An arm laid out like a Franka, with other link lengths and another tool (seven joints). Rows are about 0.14 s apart.
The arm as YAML. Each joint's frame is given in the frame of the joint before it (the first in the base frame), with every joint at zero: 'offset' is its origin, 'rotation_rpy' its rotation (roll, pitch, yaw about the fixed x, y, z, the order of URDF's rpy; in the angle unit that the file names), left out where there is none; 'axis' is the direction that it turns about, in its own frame. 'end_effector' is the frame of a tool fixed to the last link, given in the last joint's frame.
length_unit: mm
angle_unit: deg
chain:
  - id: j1
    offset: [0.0, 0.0, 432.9]
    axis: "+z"
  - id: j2
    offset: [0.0, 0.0, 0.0]
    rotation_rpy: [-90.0, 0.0, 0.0]
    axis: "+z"
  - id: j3
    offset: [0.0, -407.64, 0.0]
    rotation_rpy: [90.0, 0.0, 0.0]
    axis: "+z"
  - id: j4
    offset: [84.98, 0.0, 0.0]
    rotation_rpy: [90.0, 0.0, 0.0]
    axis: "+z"
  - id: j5
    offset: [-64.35, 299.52, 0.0]
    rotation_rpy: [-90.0, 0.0, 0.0]
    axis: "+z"
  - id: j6
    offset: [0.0, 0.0, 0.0]
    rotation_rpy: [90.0, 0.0, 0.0]
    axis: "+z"
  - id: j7
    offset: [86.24, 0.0, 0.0]
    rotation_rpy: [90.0, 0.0, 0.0]
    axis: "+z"
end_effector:
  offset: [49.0, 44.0, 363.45]
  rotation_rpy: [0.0, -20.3, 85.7]
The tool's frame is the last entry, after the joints.
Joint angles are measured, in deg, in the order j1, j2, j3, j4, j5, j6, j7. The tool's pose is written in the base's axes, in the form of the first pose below.
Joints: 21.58, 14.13, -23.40, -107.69, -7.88, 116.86, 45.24
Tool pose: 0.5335, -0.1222, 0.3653, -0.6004, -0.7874, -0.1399, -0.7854, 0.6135, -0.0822
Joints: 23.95, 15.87, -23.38, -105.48, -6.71, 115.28, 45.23
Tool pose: 0.5424, -0.0947, 0.3612, -0.5789, -0.8043, -0.1340, -0.8045, 0.5902, -0.0673
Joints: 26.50, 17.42, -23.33, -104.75, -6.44, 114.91, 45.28
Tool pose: 0.5474, -0.0692, 0.3523, -0.5467, -0.8290, -0.1179, -0.8298, 0.5552, -0.0568
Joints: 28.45, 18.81, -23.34, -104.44, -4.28, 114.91, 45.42
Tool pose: 0.5470, -0.0411, 0.3388, -0.5381, -0.8333, -0.1269, -0.8375, 0.5456, -0.0316
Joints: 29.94, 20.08, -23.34, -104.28, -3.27, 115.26, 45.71
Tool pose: 0.5477, -0.0226, 0.3278, -0.5283, -0.8397, -0.1255, -0.8449, 0.5346, -0.0204
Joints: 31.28, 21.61, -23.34, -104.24, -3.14, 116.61, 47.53
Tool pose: 0.5522, -0.0092, 0.3165, -0.5310, -0.8388, -0.1203, -0.8424, 0.5379, -0.0319
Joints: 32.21, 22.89, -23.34, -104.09, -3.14, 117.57, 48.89
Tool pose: 0.5558, -0.0002, 0.3077, -0.5331, -0.8383, -0.1142, -0.8405, 0.5402, -0.0415
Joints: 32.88, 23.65, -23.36, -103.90, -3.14, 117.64, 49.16
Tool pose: 0.5560, 0.0057, 0.3026, -0.5274, -0.8431, -0.1055, -0.8448, 0.5335, -0.0404
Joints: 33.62, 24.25, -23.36, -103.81, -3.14, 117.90, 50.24
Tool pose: 0.5559, 0.0126, 0.2985, -0.5307, -0.8415, -0.1010, -0.8425, 0.5368, -0.0449
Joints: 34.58, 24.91, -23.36, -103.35, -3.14, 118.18, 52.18
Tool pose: 0.5577, 0.0224, 0.2959, -0.5411, -0.8349, -0.1012, -0.8346, 0.5479, -0.0576
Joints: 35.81, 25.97, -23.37, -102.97, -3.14, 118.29, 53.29
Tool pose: 0.5575, 0.0339, 0.2894, -0.5378, -0.8381, -0.0913, -0.8370, 0.5438, -0.0615
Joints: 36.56, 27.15, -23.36, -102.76, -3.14, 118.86, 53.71
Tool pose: 0.5593, 0.0413, 0.2810, -0.5304, -0.8437, -0.0827, -0.8420, 0.5356, -0.0646
